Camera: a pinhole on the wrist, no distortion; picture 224 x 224 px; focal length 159.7 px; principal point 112.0 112.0 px. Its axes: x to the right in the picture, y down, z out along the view. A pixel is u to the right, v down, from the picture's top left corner.
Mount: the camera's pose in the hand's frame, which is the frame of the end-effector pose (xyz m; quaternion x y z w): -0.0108 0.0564 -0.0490 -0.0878 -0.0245 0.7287 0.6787
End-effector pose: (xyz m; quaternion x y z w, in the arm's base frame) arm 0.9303 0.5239 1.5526 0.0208 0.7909 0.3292 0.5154
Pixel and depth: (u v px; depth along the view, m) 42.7 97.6 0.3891
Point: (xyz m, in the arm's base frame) 1.2612 0.6311 1.4445
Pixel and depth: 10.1 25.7 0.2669
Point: 1.1171 0.6245 1.3668
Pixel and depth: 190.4 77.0 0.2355
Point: 1.0219 0.7641 1.6172
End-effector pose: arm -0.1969 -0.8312 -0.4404 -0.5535 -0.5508 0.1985 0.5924
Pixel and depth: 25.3 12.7 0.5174
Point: -0.6469 -0.4414 -0.3189
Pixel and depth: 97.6 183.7 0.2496
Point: -0.3880 -0.8729 -0.5898
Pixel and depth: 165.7 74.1 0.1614
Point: -0.2466 -0.7459 -0.5766
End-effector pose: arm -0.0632 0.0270 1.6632 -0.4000 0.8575 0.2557 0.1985
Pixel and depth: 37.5 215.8 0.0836
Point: -0.0301 0.0993 1.6874
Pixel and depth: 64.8 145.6 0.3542
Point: 0.0770 0.2704 1.4946
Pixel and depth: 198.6 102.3 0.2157
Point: -0.1691 0.2477 1.6169
